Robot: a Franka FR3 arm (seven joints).
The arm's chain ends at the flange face. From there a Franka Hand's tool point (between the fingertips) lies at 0.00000 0.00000 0.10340 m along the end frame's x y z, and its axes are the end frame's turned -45 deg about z.
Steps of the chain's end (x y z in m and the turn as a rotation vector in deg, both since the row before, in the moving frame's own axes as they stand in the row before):
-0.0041, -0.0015, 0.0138, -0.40, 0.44, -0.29
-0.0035, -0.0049, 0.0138, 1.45, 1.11, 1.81
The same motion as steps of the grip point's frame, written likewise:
-0.0018, -0.0029, 0.0138, -0.59, 0.03, -0.29
0.0043, -0.0063, 0.0137, 0.24, 1.81, 1.81

